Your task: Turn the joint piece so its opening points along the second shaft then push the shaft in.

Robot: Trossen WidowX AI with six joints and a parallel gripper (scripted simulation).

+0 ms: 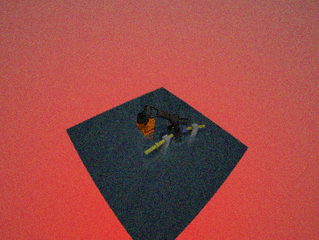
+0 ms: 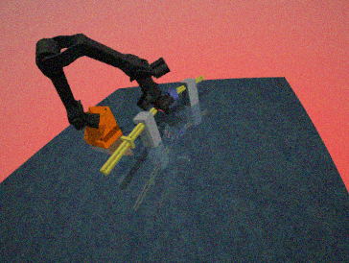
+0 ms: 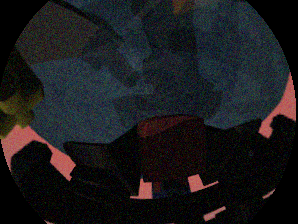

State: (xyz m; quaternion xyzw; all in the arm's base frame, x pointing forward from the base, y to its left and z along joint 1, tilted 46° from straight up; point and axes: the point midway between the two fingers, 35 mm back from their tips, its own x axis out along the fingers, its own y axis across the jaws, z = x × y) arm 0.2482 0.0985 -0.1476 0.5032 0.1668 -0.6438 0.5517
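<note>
Right now the red square joint piece is 4 cm above my gripper tip and 1 cm to the right of it.
</note>
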